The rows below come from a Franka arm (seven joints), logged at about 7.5 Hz.
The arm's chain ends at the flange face. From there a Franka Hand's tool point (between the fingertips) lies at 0.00 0.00 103.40 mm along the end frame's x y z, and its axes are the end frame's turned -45 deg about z.
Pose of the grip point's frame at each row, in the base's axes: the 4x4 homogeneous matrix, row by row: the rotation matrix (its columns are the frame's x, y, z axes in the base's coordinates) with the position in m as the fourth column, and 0 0 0 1 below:
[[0.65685 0.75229 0.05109 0.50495], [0.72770 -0.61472 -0.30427 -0.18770], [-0.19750 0.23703 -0.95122 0.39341], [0 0 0 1]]
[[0.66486 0.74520 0.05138 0.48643], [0.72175 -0.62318 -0.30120 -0.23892], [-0.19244 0.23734 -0.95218 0.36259], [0 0 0 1]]
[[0.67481 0.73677 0.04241 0.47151], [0.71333 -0.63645 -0.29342 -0.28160], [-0.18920 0.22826 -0.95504 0.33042], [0 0 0 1]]
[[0.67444 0.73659 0.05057 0.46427], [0.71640 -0.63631 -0.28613 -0.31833], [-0.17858 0.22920 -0.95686 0.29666], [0 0 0 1]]
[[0.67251 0.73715 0.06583 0.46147], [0.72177 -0.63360 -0.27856 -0.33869], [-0.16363 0.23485 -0.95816 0.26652], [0 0 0 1]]
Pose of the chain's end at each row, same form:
[[0.99641 0.06749 0.05109 0.49967], [0.07989 -0.94923 -0.30427 -0.15624], [0.02795 0.30726 -0.95122 0.49177], [0 0 0 1]]
[[0.99706 0.05681 0.05138 0.48112], [0.06970 -0.95101 -0.30120 -0.20778], [0.03175 0.30390 -0.95218 0.46105], [0 0 0 1]]
[[0.99814 0.04381 0.04241 0.46712], [0.05436 -0.95444 -0.29342 -0.25126], [0.02762 0.29519 -0.95504 0.42917], [0 0 0 1]]
[[0.99775 0.04395 0.05057 0.45904], [0.05663 -0.95651 -0.28613 -0.28874], [0.03579 0.28834 -0.95686 0.39560], [0 0 0 1]]
[[0.99678 0.04571 0.06583 0.45466], [0.06235 -0.95839 -0.27856 -0.30989], [0.05036 0.28177 -0.95816 0.36559], [0 0 0 1]]

